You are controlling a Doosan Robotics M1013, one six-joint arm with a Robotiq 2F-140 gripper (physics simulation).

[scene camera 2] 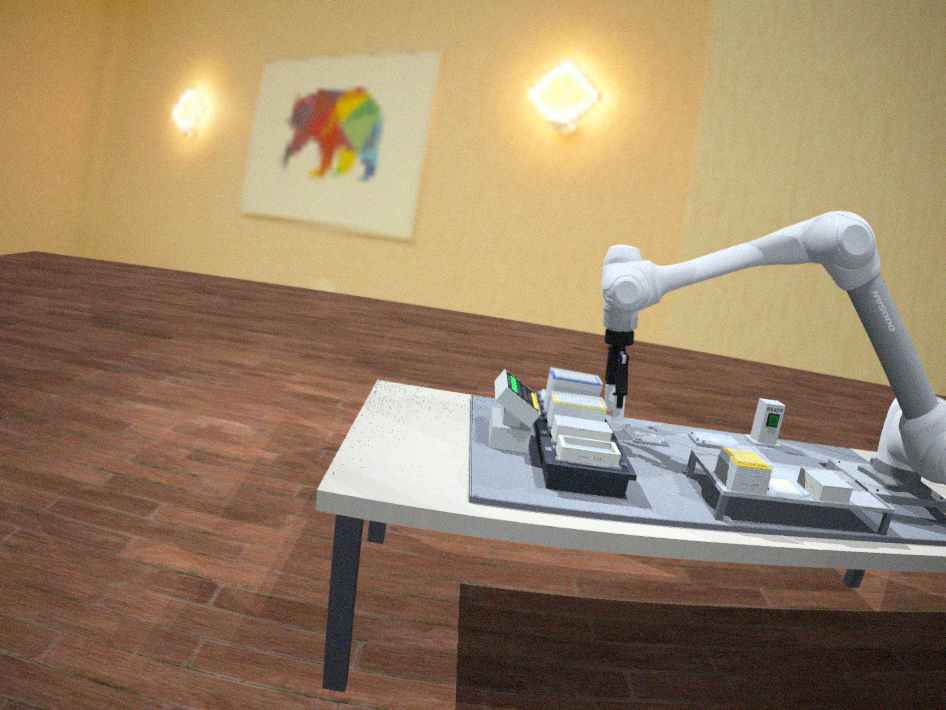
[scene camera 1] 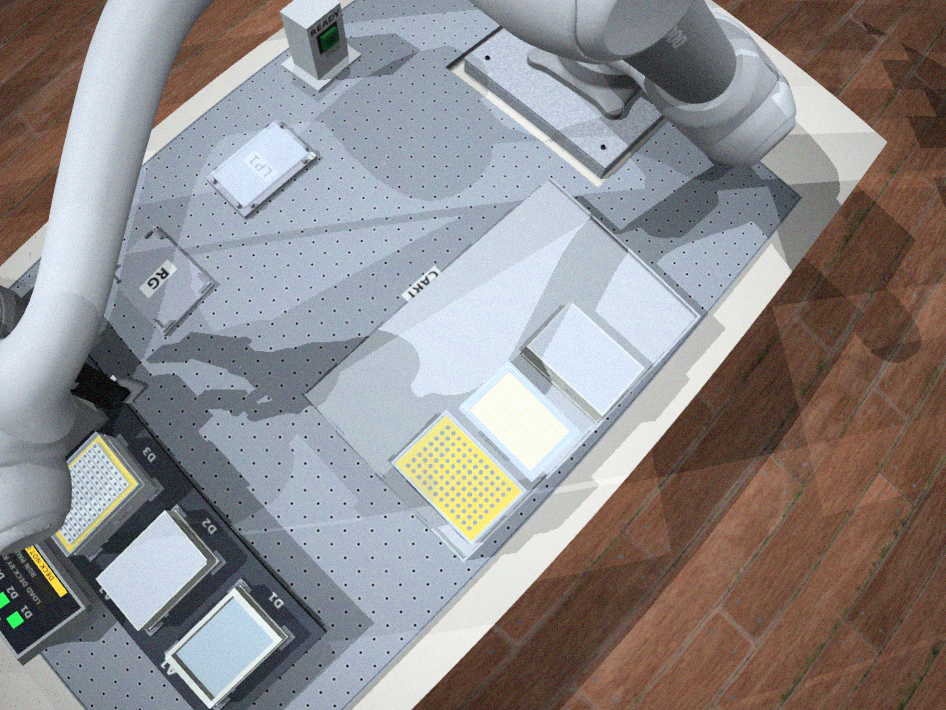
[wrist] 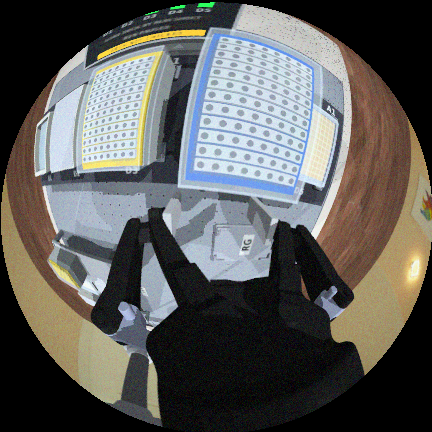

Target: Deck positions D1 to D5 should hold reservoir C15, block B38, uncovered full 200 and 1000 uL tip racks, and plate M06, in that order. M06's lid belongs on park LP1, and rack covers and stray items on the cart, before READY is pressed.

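Frame: origin at the arm's base, x left, y back, z up, level; centimetres.
Where they show: gripper, fingertip midpoint: (scene camera 2: 613,415) (scene camera 1: 113,369) (wrist: 215,203); arm's base at its link origin: (scene camera 2: 893,481).
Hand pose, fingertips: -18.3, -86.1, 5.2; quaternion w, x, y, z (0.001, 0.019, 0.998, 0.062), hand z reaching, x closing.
Note:
Each offset is from my fingertips to the top centre of the thing, as dx, dy, dz. "spot": to the spot under its first point.
My gripper (scene camera 2: 615,409) (wrist: 215,203) is open and empty, pointing down beside the deck, close to the blue tip rack {-1.5, -11.6, +9.1} (wrist: 250,115) (scene camera 2: 574,383) on D4. In scene camera 1 the arm mostly hides it. The reservoir {+35.5, -15.0, +2.0} (scene camera 1: 229,645) (wrist: 43,145) is on D1, the white block {+23.1, -13.9, +3.0} (scene camera 1: 156,569) (wrist: 65,132) on D2, the yellow tip rack {+10.9, -12.9, +5.9} (scene camera 1: 97,489) (wrist: 115,115) on D3, and the orange-welled plate {-13.9, -10.6, +0.3} (wrist: 322,147) on D5. Clear rims show around both racks; I cannot tell whether they are covers. A pale translucent piece {-9.4, +36.0, -5.2} (scene camera 1: 263,168) seems to lie on LP1. Labels C15, B38 and M06 are unreadable.
The cart {+38.7, +35.5, -0.4} (scene camera 1: 473,305) holds a yellow rack {+43.7, +18.7, +6.1} (scene camera 1: 458,477) (scene camera 2: 746,471), a cream-topped item {+44.9, +29.4, +0.7} (scene camera 1: 519,420) and a white box {+46.4, +40.1, +3.2} (scene camera 1: 588,359) (scene camera 2: 825,485). The RG park {-8.2, +13.0, -5.6} (scene camera 1: 164,278) (wrist: 235,242) is beside the deck. The READY post {-17.1, +56.9, +6.0} (scene camera 1: 317,42) (scene camera 2: 767,421) and status panel {spot: +15.3, -26.2, +5.1} (scene camera 1: 38,599) (scene camera 2: 515,397) stand upright.

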